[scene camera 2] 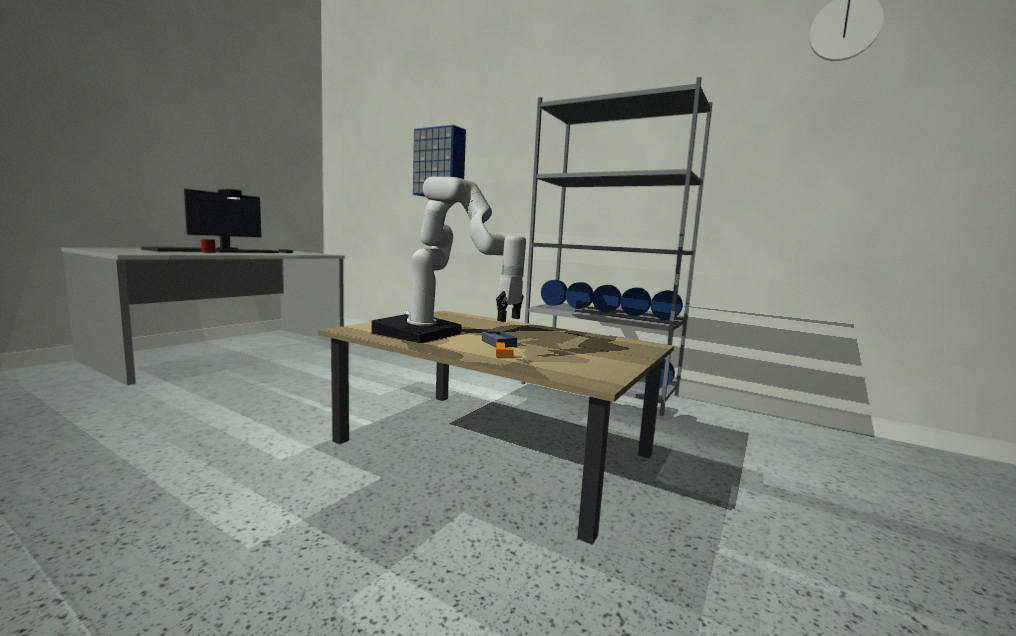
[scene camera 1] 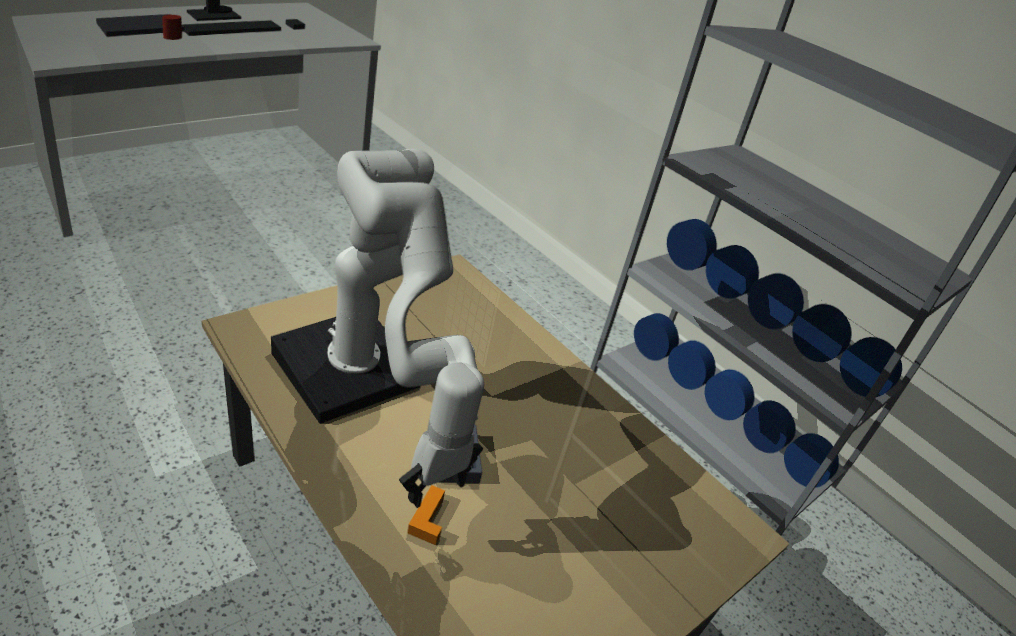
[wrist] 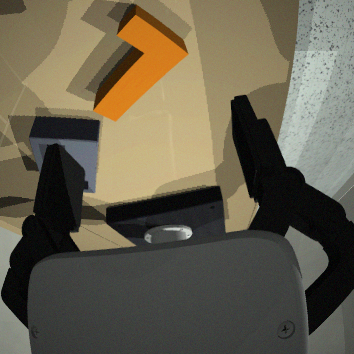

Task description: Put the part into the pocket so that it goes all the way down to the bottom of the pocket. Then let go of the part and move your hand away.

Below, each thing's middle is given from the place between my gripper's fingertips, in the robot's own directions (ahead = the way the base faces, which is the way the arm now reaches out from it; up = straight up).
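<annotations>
There's an orange L-shaped part (scene camera 1: 420, 526), and my hand is 12 cm above it, 2 cm past it and 2 cm to the right of it. The pocket block (wrist: 79, 137) is 18 cm to the left of my hand, 11 cm behind it and 11 cm below it.
</annotations>
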